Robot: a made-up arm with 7 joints. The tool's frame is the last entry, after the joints.
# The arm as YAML. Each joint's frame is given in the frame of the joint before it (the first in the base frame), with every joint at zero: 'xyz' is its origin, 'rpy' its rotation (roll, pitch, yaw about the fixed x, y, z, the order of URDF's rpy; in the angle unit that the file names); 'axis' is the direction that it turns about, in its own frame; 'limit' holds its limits. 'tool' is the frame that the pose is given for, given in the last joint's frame.
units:
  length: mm
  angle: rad
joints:
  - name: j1
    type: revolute
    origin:
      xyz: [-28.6, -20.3, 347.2]
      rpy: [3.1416, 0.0, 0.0]
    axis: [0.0, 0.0, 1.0]
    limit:
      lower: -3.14
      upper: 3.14
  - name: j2
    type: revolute
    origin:
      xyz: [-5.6, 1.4, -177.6]
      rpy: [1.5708, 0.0, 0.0]
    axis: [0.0, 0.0, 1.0]
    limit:
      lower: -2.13
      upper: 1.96
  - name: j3
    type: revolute
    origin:
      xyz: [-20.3, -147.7, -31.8]
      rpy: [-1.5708, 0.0, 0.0]
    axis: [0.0, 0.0, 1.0]
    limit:
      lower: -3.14
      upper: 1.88
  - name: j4
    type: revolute
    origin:
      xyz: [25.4, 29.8, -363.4]
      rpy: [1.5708, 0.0, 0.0]
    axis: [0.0, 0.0, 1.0]
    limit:
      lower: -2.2
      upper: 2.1
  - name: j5
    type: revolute
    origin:
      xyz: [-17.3, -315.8, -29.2]
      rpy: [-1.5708, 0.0, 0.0]
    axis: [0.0, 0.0, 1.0]
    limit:
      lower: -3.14
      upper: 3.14
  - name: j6
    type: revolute
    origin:
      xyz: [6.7, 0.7, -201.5]
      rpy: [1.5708, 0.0, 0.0]
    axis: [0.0, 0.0, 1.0]
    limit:
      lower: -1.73
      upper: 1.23
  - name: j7
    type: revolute
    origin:
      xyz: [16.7, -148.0, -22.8]
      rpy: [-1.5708, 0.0, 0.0]
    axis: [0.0, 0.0, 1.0]
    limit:
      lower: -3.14
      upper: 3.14
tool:
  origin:
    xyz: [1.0, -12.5, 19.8]
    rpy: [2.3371, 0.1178, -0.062]
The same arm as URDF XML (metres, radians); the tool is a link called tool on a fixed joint. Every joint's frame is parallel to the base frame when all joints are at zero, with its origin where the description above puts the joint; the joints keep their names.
<robot name="arm">
<joint name="j1" type="revolute"><parent link="base"/><child link="link1"/><origin xyz="-0.0286 -0.0203 0.3472" rpy="0 0 0"/><axis xyz="0 0 -1"/><limit lower="-3.14" upper="3.14"/></joint>
<joint name="j2" type="revolute"><parent link="link1"/><child link="link2"/><origin xyz="-0.0056 -0.0014 0.1776" rpy="0 0 0"/><axis xyz="0 1 0"/><limit lower="-2.13" upper="1.96"/></joint>
<joint name="j3" type="revolute"><parent link="link2"/><child link="link3"/><origin xyz="-0.0203 -0.0318 0.1477" rpy="0 0 0"/><axis xyz="0 0 -1"/><limit lower="-3.14" upper="1.88"/></joint>
<joint name="j4" type="revolute"><parent link="link3"/><child link="link4"/><origin xyz="0.0254 -0.0298 0.3634" rpy="0 0 0"/><axis xyz="0 1 0"/><limit lower="-2.2" upper="2.1"/></joint>
<joint name="j5" type="revolute"><parent link="link4"/><child link="link5"/><origin xyz="-0.0173 -0.0292 0.3158" rpy="0 0 0"/><axis xyz="0 0 -1"/><limit lower="-3.14" upper="3.14"/></joint>
<joint name="j6" type="revolute"><parent link="link5"/><child link="link6"/><origin xyz="0.0067 -0.0007 0.2015" rpy="0 0 0"/><axis xyz="0 1 0"/><limit lower="-1.73" upper="1.23"/></joint>
<joint name="j7" type="revolute"><parent link="link6"/><child link="link7"/><origin xyz="0.0167 -0.0228 0.148" rpy="0 0 0"/><axis xyz="0 0 -1"/><limit lower="-3.14" upper="3.14"/></joint>
<joint name="tool_joint" type="fixed"><parent link="link7"/><child link="tool"/><origin xyz="0.001 0.0125 -0.0198" rpy="-0.8045 -0.1178 0.062"/></joint>
<link name="base"/>
<link name="link1"/>
<link name="link2"/>
<link name="link3"/>
<link name="link4"/>
<link name="link5"/>
<link name="link6"/>
<link name="link7"/>
<link name="tool"/>
</robot>

